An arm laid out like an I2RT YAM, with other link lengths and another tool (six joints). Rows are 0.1 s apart.
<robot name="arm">
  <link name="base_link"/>
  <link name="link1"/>
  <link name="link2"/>
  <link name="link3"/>
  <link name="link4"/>
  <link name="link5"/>
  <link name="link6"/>
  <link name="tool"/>
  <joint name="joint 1" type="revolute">
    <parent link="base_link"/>
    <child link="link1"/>
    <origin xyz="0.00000 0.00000 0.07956" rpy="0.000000 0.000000 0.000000"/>
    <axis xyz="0 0 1"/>
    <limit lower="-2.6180" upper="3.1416"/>
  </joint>
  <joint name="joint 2" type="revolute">
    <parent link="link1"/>
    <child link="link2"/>
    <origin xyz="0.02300 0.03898 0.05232" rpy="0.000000 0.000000 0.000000"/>
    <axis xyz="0 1 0"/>
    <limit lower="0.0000" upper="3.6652"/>
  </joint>
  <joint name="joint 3" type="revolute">
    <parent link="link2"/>
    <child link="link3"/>
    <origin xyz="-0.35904 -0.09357 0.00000" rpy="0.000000 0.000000 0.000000"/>
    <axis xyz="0 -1 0"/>
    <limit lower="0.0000" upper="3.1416"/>
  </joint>
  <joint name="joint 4" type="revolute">
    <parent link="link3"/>
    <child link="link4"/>
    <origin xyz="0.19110 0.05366 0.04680" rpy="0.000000 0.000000 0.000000"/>
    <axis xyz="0 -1 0"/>
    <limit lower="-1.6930" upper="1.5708"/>
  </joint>
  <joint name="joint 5" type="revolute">
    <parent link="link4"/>
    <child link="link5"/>
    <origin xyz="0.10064 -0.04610 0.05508" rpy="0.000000 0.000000 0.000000"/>
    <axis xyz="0 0 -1"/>
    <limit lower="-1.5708" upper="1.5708"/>
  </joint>
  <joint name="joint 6" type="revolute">
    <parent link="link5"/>
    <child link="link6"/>
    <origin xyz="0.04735 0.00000 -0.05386" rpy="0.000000 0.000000 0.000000"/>
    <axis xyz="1 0 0"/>
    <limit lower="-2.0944" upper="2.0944"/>
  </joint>
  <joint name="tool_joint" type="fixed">
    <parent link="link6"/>
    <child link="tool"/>
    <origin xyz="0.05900 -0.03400 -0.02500" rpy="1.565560 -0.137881 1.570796"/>
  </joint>
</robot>
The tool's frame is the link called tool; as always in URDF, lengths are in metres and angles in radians.
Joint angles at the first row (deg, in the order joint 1, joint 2, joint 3, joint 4, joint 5, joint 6):
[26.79 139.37 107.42 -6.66 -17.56 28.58]
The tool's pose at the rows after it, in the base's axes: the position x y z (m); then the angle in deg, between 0 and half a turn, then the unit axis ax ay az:
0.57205, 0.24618, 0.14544, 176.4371, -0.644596, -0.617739, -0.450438
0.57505, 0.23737, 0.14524, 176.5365, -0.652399, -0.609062, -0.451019
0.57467, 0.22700, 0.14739, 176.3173, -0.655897, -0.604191, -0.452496
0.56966, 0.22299, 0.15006, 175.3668, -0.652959, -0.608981, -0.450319
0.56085, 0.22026, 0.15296, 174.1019, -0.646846, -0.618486, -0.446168
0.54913, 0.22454, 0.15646, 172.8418, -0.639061, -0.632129, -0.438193
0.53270, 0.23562, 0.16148, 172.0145, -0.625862, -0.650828, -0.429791
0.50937, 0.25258, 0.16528, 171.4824, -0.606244, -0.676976, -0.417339
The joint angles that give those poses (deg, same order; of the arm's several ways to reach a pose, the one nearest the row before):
[26.24 139.50 107.61 -6.70 -17.34 29.06]
[25.34 139.42 107.31 -6.42 -17.39 29.69]
[24.36 138.58 105.86 -5.76 -18.09 29.82]
[24.01 137.62 104.69 -6.13 -19.42 29.30]
[23.88 136.27 102.87 -6.63 -21.08 28.34]
[24.58 134.98 101.73 -8.14 -22.20 27.31]
[26.26 133.25 100.00 -9.34 -22.52 26.00]
[29.01 131.15 97.38 -10.37 -22.15 24.16]

